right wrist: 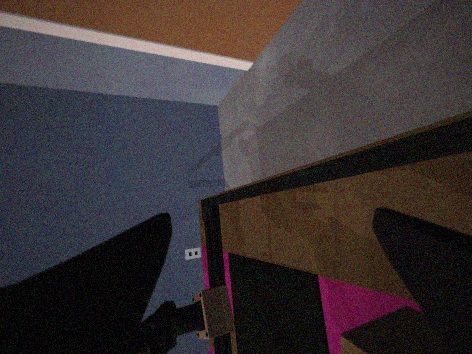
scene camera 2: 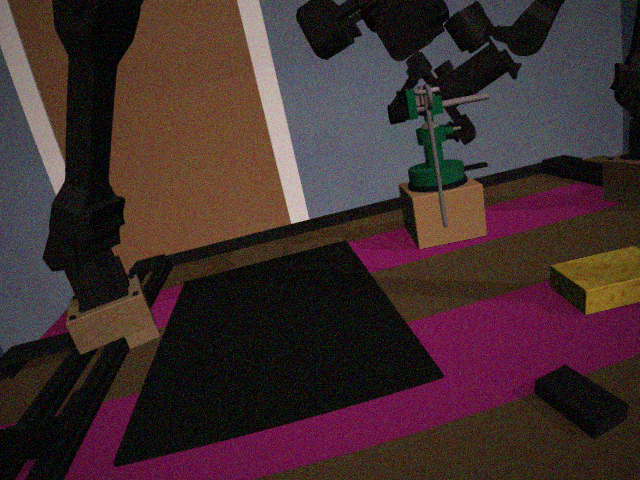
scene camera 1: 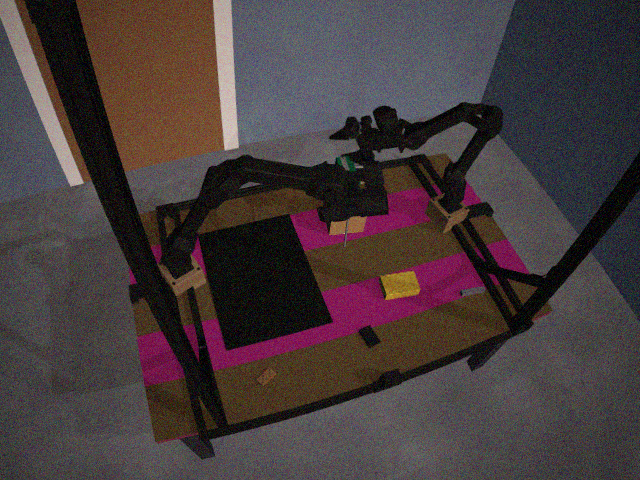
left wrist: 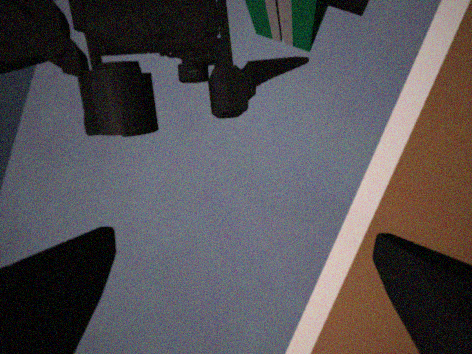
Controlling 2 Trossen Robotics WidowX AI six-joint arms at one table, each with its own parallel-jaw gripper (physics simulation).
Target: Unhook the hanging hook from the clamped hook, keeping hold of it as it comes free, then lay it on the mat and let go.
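Places are measured from the left arm's base along level axes (x left, y back, z up), in millimetres.
Pixels of known places: left gripper, fingertip midpoint: (scene camera 1: 344,159) (left wrist: 247,242); right gripper, fingertip midpoint: (right wrist: 270,220) (scene camera 2: 404,124) (scene camera 1: 335,147); left arm's base, link origin: (right wrist: 199,315) (scene camera 2: 104,296) (scene camera 1: 179,266); right arm's base, link origin: (scene camera 1: 449,204).
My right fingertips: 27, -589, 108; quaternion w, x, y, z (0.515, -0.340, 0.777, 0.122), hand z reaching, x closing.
Note:
Ahead of a thing's pixels: the offset from my right fingertips to its top centre, as dx, dy, dz. Level surfaces: height alone.
The hanging hook @[-254, +175, +70] (scene camera 1: 345,235) (scene camera 2: 438,170) is a long thin grey rod, hanging from the clamped hook (scene camera 2: 467,99) at the jaws of the green vise @[-147, +59, +69] (scene camera 1: 345,163) (scene camera 2: 421,178) (left wrist: 302,25). In scene camera 1 my left arm hides the hook's upper part. My left gripper (left wrist: 247,242) is open and empty; in its wrist view the vise jaws show at the top edge, beyond the fingers. My right gripper (right wrist: 270,220) is open and empty, behind the vise as scene camera 2 looks. The black mat @[dz -169] (scene camera 1: 263,281) (scene camera 2: 279,351) (right wrist: 275,305) lies flat on the table.
The vise stands on a wooden block @[-141, +70, -89] (scene camera 1: 336,227) (scene camera 2: 460,211). A yellow sponge @[-430, +109, -145] (scene camera 1: 400,285) (scene camera 2: 610,279), a small black block @[-492, +288, -160] (scene camera 1: 369,335) (scene camera 2: 581,400), a small wooden piece @[-412, +572, -166] (scene camera 1: 266,376) and a grey bar @[-591, -61, -160] (scene camera 1: 472,291) lie on the striped table. Black frame posts stand around it.

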